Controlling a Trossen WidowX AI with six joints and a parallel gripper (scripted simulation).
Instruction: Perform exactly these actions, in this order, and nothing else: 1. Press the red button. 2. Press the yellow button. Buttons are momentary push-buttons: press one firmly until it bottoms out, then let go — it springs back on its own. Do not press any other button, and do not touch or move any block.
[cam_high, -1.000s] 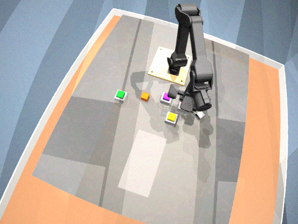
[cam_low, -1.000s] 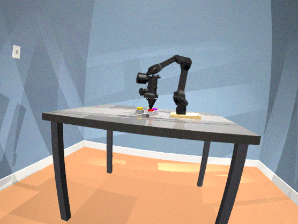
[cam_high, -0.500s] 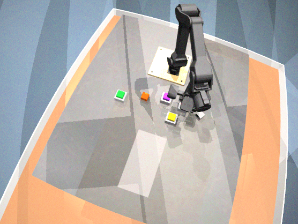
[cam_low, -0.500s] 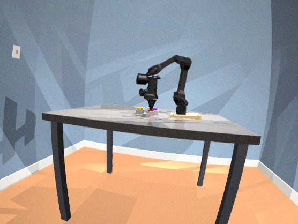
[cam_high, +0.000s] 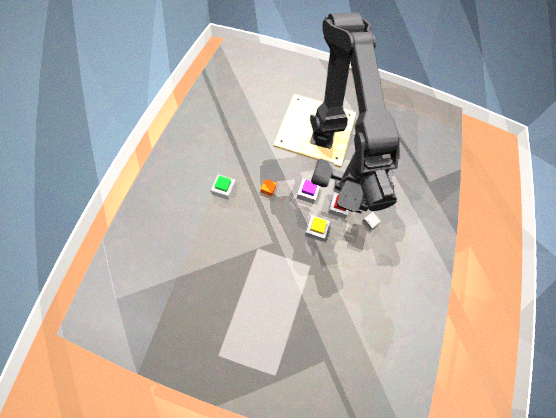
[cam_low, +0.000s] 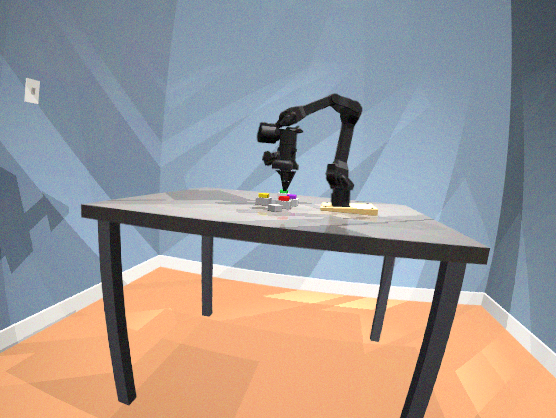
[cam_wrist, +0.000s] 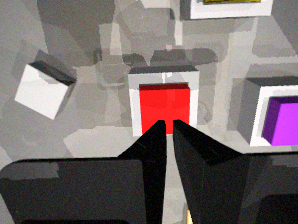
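My gripper tip is now 30 mm above the red button. Also, from my gripper tip: grey-white block 90 mm to the left, 50 mm below, 20 mm ahead; then purple button 90 mm to the right, 30 mm below, 20 mm behind; then yellow button 80 mm ahead, 40 mm to the right, 30 mm below.
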